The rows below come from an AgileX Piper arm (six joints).
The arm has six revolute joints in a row. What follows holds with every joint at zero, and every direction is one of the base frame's. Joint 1 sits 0.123 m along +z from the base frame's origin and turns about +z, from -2.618 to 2.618 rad. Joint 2 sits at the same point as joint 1 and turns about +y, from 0 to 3.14 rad. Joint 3 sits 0.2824 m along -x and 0.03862 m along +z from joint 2 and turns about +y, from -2.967 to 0 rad. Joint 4 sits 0.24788 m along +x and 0.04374 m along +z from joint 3 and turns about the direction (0.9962, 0, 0.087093), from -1.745 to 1.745 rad. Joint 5 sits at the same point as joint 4 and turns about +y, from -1.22 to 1.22 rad. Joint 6 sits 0.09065 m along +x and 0.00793 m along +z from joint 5 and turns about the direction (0.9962, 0, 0.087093), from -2.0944 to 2.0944 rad. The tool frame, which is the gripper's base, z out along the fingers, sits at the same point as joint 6; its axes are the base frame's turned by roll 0, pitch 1.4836 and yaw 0 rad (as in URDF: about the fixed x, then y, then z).
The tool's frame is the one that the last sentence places.
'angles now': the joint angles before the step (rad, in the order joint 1, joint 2, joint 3, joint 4, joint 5, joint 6). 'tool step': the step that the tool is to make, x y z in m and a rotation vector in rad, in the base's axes. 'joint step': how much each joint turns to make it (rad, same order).
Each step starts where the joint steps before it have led.
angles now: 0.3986, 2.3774, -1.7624, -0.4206, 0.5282, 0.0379
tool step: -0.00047, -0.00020, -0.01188, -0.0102, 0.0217, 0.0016
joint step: 0.0000, 0.0235, 0.0000, 0.0000, 0.0000, -0.0019
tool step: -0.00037, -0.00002, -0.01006, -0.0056, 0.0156, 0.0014
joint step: 0.0000, 0.0202, 0.0000, 0.0000, -0.0041, 0.0000
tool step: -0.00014, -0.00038, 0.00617, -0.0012, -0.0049, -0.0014
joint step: 0.0000, -0.0129, 0.0001, 0.0000, 0.0092, -0.0021
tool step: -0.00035, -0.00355, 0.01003, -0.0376, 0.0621, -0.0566
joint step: 0.0000, -0.0035, -0.0489, 0.0196, 0.1355, 0.0000
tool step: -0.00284, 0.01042, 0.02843, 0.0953, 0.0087, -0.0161
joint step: 0.0086, -0.0470, -0.0307, 0.1335, 0.0393, -0.0532
